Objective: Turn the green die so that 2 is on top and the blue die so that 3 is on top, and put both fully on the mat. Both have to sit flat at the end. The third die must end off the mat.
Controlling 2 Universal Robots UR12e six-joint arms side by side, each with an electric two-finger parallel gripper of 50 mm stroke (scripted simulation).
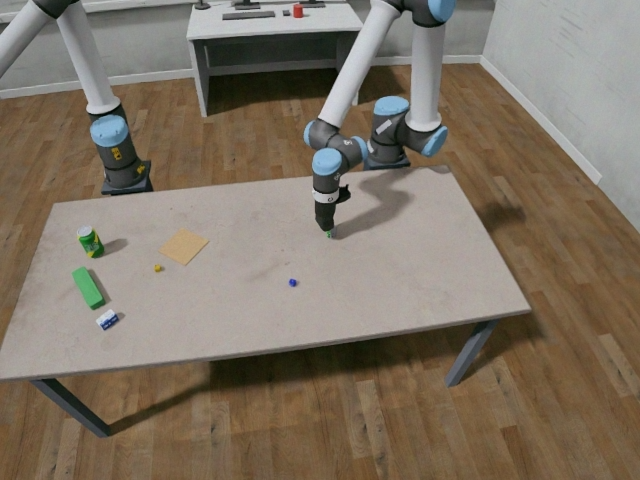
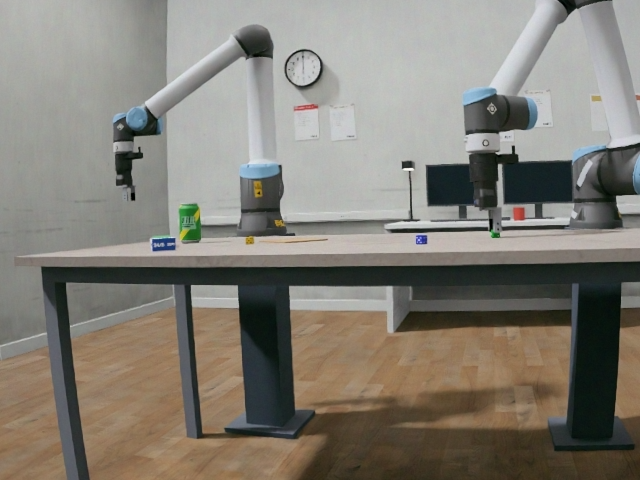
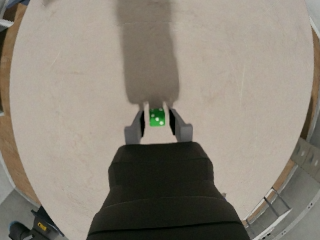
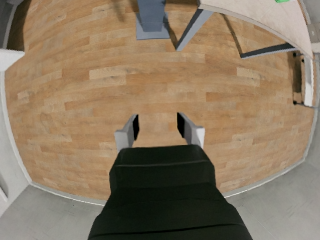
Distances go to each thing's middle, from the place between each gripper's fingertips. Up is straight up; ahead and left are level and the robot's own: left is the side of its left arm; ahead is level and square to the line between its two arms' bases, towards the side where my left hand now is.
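You'd find the tan mat [image 1: 184,245] 30 mm below my left hand [image 2: 495,232], 30 mm behind it and 560 mm to the right of it.
From that same tan mat, my right hand is 170 mm above it, 900 mm to the right of it and 480 mm short of it. By its middle, the tan mat is nearer to my left hand than to my right hand.
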